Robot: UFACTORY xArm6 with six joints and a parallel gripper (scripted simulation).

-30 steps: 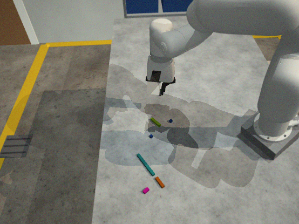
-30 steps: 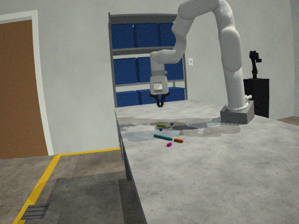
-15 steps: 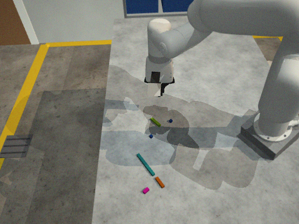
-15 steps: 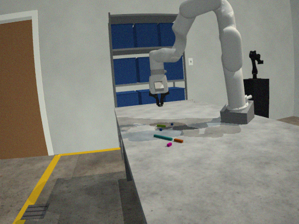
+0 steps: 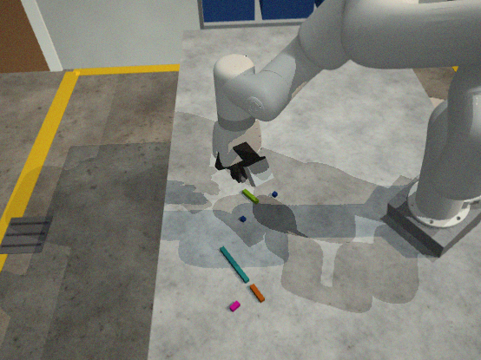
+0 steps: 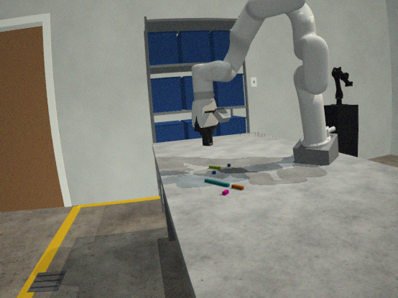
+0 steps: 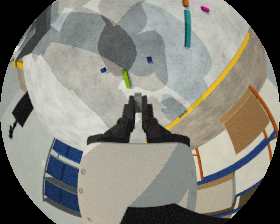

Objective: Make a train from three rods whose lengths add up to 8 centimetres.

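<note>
Now: the lime rod 20 mm behind my hand, 20 mm to the right of it and 120 mm below it. Also, from my hand: turquoise rod: 10 mm ahead, 170 mm to the left, 120 mm below; then orange rod: 40 mm behind, 240 mm to the left, 120 mm below; then grey rod: 20 mm below.
</note>
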